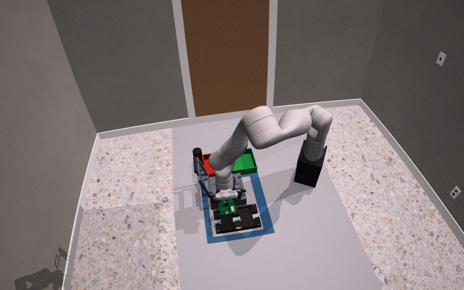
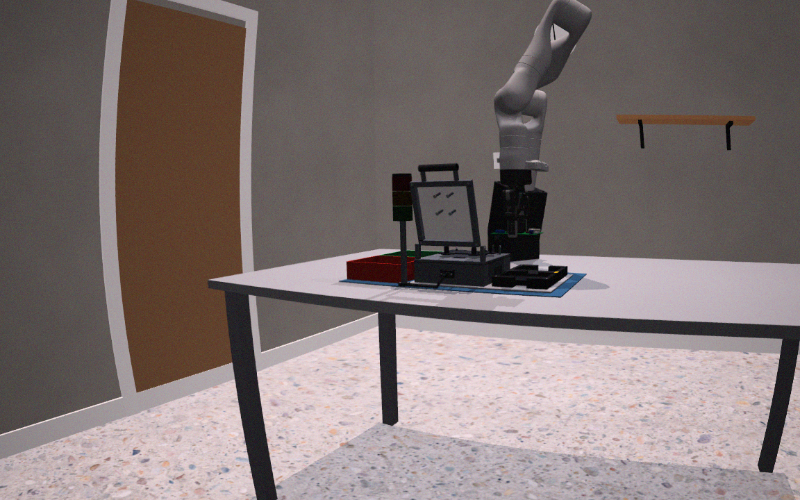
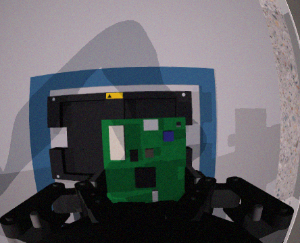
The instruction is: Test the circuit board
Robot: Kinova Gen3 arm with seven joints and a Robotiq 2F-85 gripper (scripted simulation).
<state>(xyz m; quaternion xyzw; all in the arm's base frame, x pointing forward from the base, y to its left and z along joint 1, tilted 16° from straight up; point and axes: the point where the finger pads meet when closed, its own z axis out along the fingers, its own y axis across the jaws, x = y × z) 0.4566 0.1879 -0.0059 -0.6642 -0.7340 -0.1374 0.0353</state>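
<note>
The latch hook lies 80 mm behind my hand, 90 mm to the right of it and 30 mm below it. Also, from my hand: red bin (50 mm ahead, 340 mm to the right, 110 mm below); green circuit board (right at my hand); lid (110 mm ahead, 130 mm to the right, 60 mm above).
</note>
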